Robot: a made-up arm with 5 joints.
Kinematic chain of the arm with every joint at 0, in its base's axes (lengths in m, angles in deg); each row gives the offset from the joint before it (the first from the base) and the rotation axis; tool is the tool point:
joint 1: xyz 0 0 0.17 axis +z
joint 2: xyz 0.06 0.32 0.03 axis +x
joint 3: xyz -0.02 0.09 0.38 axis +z
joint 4: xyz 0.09 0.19 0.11 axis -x
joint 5: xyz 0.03 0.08 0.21 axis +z
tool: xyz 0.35 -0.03 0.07
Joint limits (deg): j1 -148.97..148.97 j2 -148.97..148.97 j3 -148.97..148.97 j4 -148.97..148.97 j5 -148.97..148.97
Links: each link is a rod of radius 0.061 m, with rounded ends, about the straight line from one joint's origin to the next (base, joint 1, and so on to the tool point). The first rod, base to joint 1, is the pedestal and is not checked.
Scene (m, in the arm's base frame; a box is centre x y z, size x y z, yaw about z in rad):
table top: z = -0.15
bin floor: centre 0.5 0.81 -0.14 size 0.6 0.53 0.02 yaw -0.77
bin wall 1: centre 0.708 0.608 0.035 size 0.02 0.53 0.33 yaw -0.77
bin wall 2: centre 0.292 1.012 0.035 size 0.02 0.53 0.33 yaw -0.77
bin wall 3: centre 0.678 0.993 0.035 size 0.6 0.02 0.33 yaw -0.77
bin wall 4: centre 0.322 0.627 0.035 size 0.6 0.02 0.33 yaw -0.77
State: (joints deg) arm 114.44 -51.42 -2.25 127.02 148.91
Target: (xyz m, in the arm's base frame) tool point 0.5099 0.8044 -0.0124
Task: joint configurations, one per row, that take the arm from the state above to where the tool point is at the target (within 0.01 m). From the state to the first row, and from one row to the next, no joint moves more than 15 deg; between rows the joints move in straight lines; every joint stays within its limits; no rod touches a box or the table.
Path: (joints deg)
1: 101.08 -46.54 -10.70 118.58 145.81
2: 87.73 -41.66 -19.16 110.13 142.71
3: 74.37 -36.79 -27.61 101.69 139.61
4: 61.01 -31.91 -36.06 93.25 136.51
5: 47.65 -27.03 -44.52 84.81 133.40
6: 34.30 -22.15 -52.97 76.36 130.30
7: 20.94 -17.27 -61.42 67.92 127.20
8: 7.58 -12.39 -69.88 59.48 124.10
9: 4.24 -24.06 -63.44 62.42 123.36
10: 0.89 -35.73 -57.01 65.37 122.63
11: -2.46 -47.39 -50.58 68.31 121.89

